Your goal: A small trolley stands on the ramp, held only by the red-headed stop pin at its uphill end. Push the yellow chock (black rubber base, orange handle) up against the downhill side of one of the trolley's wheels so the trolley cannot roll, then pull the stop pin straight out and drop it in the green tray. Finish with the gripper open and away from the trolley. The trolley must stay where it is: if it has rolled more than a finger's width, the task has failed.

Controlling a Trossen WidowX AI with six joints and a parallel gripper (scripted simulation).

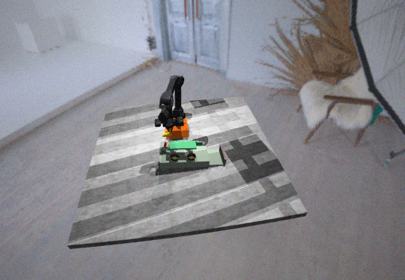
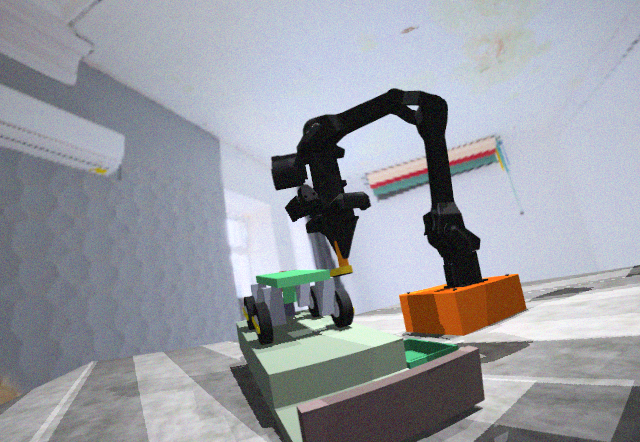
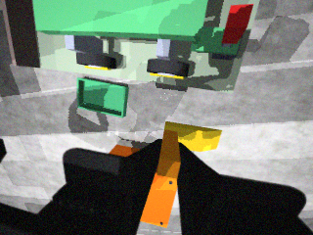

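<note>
My gripper tip is 11 cm short of the red-headed stop pin, 4 cm to the left of it and 4 cm above it. Also, from my gripper tip: pale green ramp: 13 cm ahead, 12 cm below, 8 cm to the left; trolley: 13 cm ahead, 7 cm to the left, 6 cm below; yellow chock: 2 cm to the right, 1 cm below.
</note>
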